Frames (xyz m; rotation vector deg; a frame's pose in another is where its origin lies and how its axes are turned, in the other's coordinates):
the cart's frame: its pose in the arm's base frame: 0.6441 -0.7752 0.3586 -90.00 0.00 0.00
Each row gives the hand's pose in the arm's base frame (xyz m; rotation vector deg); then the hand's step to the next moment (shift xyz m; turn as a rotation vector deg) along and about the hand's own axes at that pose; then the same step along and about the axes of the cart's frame.
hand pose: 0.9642 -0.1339 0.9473 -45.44 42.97 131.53
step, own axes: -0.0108 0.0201 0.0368 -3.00 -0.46 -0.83
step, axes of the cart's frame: -0.0194 -0.0380 0.0073 2.54 -1.35 -1.27
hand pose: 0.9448 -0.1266 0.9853 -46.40 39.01 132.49
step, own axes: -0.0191 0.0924 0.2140 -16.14 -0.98 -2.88
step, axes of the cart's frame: -0.1304 -0.1838 0.0625 12.09 -8.74 -6.87
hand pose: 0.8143 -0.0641 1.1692 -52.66 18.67 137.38
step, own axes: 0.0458 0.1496 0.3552 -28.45 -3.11 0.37
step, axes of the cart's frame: -0.3062 -0.2354 0.0385 19.14 -19.38 -8.79
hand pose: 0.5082 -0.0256 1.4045 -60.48 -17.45 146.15
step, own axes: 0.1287 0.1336 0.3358 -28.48 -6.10 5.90
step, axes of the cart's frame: -0.3571 -0.1082 -0.0892 15.94 -24.25 -6.41
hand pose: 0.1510 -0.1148 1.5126 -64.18 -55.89 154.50
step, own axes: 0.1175 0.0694 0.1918 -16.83 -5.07 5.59
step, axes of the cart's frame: -0.2000 0.0100 -0.1238 7.79 -16.30 -3.73
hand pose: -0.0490 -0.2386 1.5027 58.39 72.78 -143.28
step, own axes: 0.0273 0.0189 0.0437 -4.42 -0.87 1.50
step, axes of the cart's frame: -0.0346 0.0119 -0.0409 2.22 -3.99 -1.29
